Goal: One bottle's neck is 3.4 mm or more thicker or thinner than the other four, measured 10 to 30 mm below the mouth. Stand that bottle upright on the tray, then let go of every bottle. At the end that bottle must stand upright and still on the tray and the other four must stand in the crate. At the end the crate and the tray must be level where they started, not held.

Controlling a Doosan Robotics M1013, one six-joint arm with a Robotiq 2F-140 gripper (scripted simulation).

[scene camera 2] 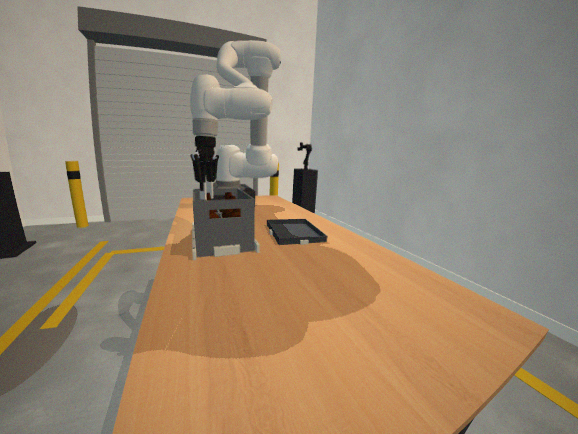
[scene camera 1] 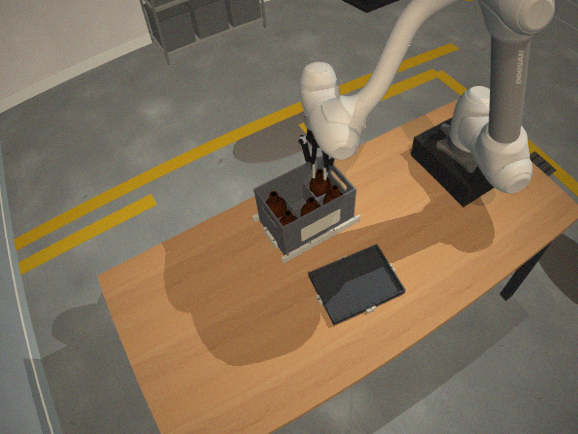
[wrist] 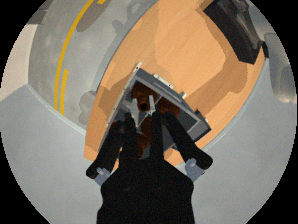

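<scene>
Tray (scene camera 1: 349, 286) (scene camera 2: 285, 231) in sight. Crate (scene camera 1: 291, 187) (scene camera 2: 209, 233) visible. My gripper (scene camera 2: 206, 198) (wrist: 143, 102) visible too.
</scene>
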